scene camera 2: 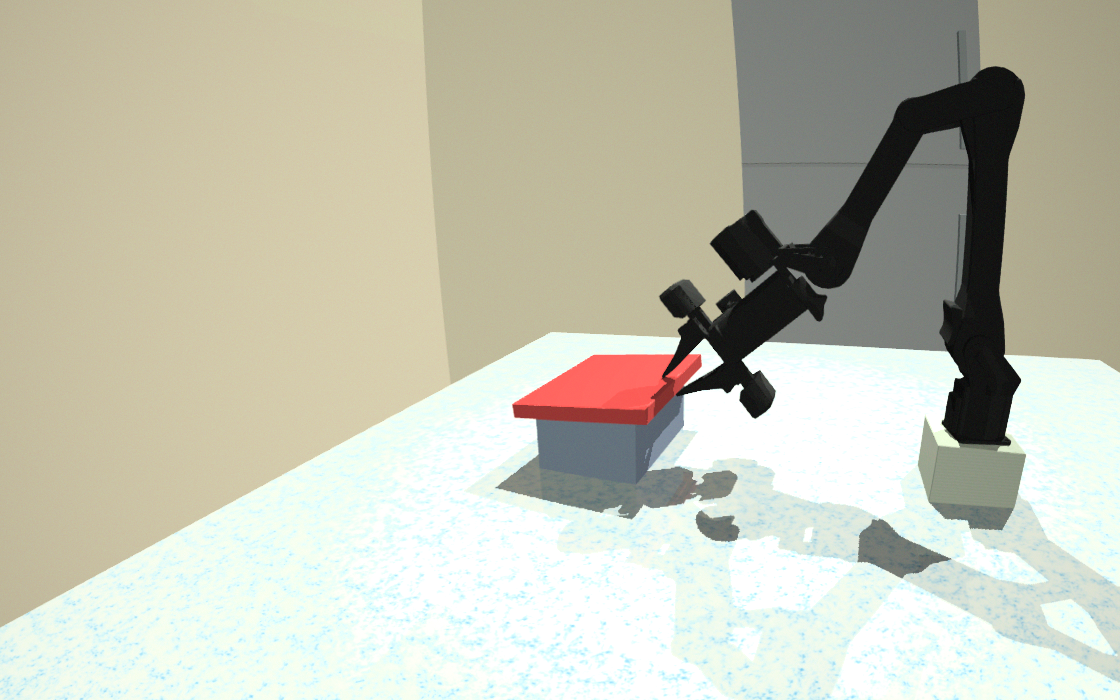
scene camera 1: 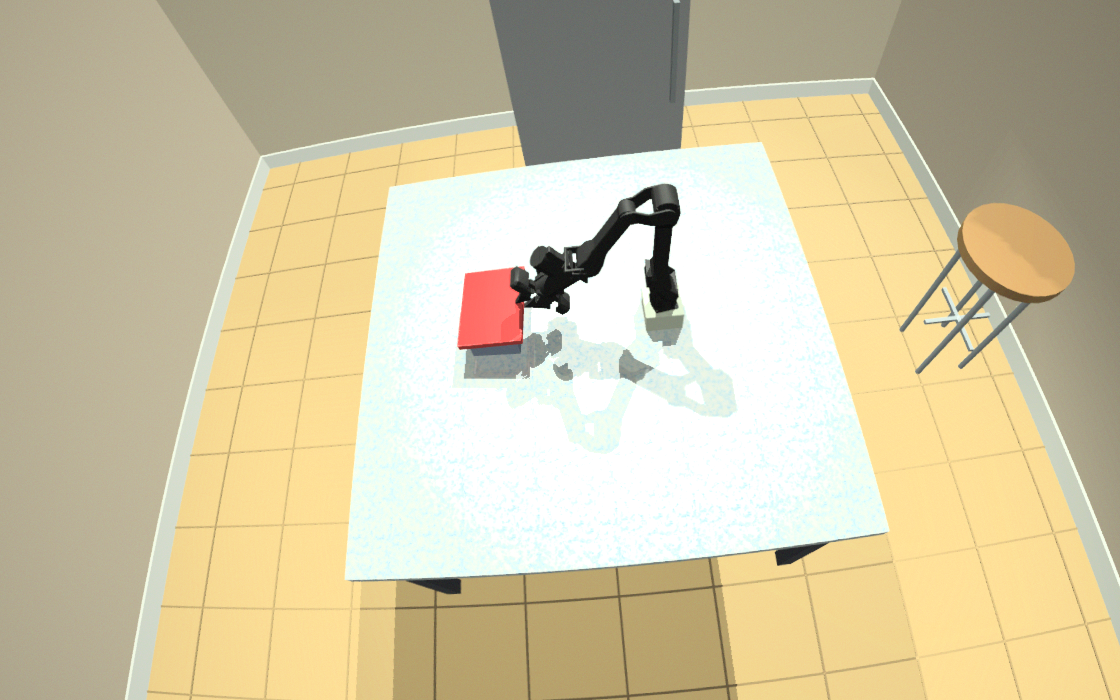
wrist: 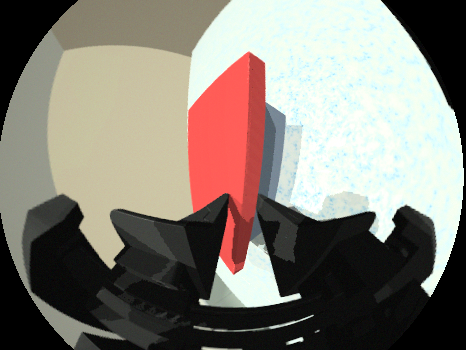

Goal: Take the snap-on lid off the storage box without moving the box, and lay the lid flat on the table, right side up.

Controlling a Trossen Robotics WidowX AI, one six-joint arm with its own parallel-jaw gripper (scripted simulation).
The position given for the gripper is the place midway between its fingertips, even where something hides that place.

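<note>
Gripper (scene camera 2: 670, 385) (scene camera 1: 519, 303) (wrist: 242, 198). Red lid (scene camera 2: 626, 389) (scene camera 1: 490, 317) (wrist: 226, 124). Storage box (scene camera 2: 623, 453) (wrist: 274, 132).
</note>
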